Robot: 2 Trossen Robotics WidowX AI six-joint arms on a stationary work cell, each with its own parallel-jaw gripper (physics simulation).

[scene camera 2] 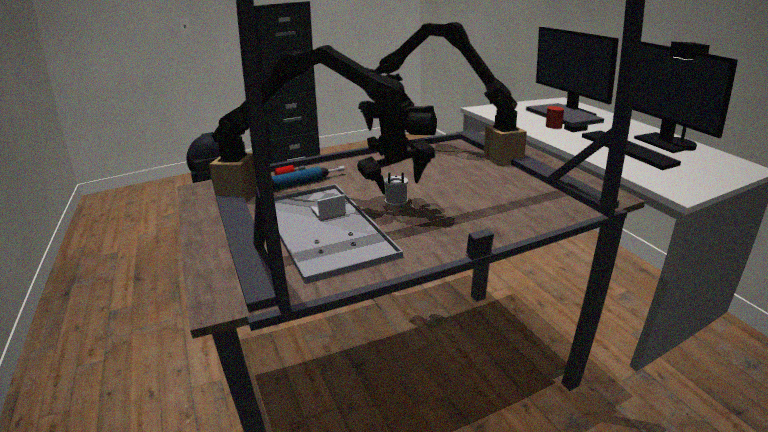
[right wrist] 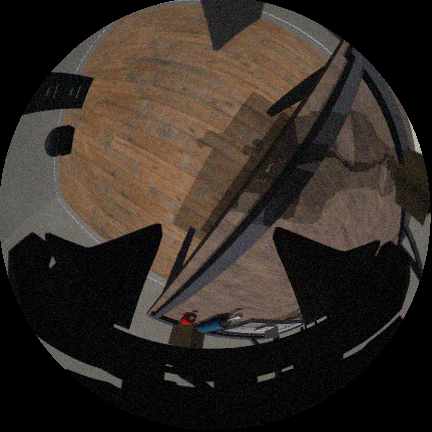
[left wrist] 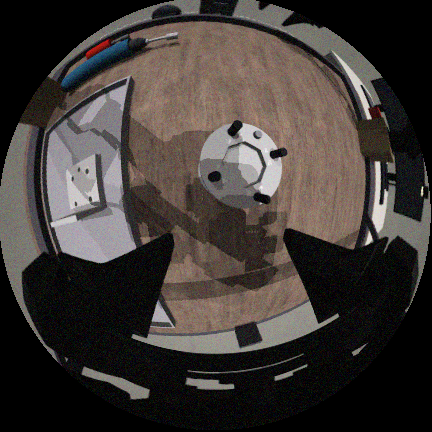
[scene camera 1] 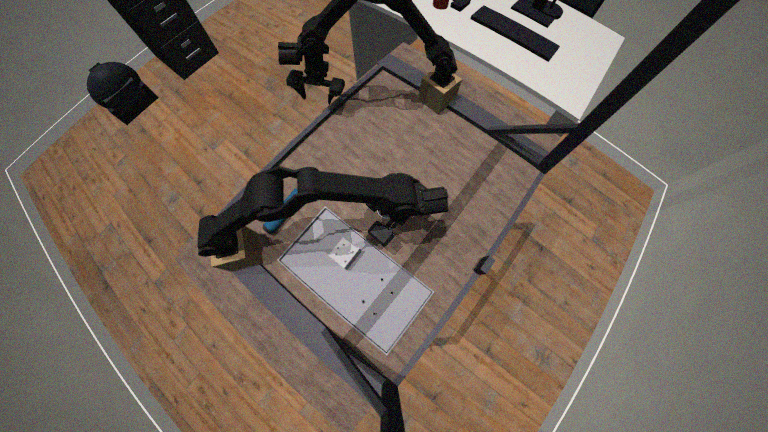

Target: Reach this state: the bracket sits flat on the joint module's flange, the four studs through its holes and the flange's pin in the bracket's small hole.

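Where they show: left gripper, fingertip midpoint: [scene camera 2: 400,188] [right wrist: 312,323] [left wrist: 230,236]; right gripper, fingertip midpoint: [scene camera 2: 380,133] [right wrist: 219,231] [scene camera 1: 317,101]; left arm's base, origin of the base link: [scene camera 2: 232,158] [scene camera 1: 226,244]; right arm's base, origin of the base link: [scene camera 2: 505,128] [scene camera 1: 442,78].
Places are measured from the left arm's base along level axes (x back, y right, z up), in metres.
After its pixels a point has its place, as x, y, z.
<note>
The white L-shaped bracket [scene camera 1: 343,253] @(-0.301, 0.085, -0.100) [scene camera 2: 330,206] @(-0.322, 0.116, -0.078) [left wrist: 85,187] @(-0.315, 0.080, -0.101) rests in the tray [scene camera 1: 397,333] @(-0.391, 0.345, -0.112) [scene camera 2: 370,257] @(-0.457, 0.280, -0.112), its holed plate showing several holes. The grey joint module [scene camera 2: 396,192] @(-0.469, 0.010, -0.079) [left wrist: 252,165] @(-0.471, -0.022, -0.062) stands upright on the table, flange up, with four black studs and a small pin [left wrist: 257,134] @(-0.459, -0.041, -0.052). My left gripper [scene camera 2: 400,185] @(-0.483, 0.032, -0.056) [left wrist: 230,236] @(-0.483, 0.032, -0.056) is open and empty, over the table close to the module; in its wrist view the module lies beyond the fingertips. In scene camera 1 the arm hides most of the module. My right gripper [scene camera 1: 317,99] @(-0.332, -0.466, -0.067) [right wrist: 219,231] @(-0.332, -0.466, -0.067) is open and empty, high near the table's back edge.
Several small dark nuts [scene camera 1: 381,279] @(-0.389, 0.188, -0.107) [scene camera 2: 350,233] @(-0.390, 0.189, -0.108) lie in the tray. A blue tool [scene camera 1: 273,222] @(-0.116, -0.059, -0.077) [scene camera 2: 300,176] @(-0.168, -0.087, -0.086) [left wrist: 100,62] [right wrist: 211,326] @(-0.167, -0.128, -0.082) and a red one [scene camera 2: 284,169] @(-0.096, -0.139, -0.086) [left wrist: 98,48] [right wrist: 188,318] @(-0.110, -0.171, -0.094) lie behind the tray. A dark block [scene camera 1: 484,264] @(-0.678, 0.234, -0.059) [scene camera 2: 479,244] @(-0.686, 0.251, -0.078) sits on the front rail.
</note>
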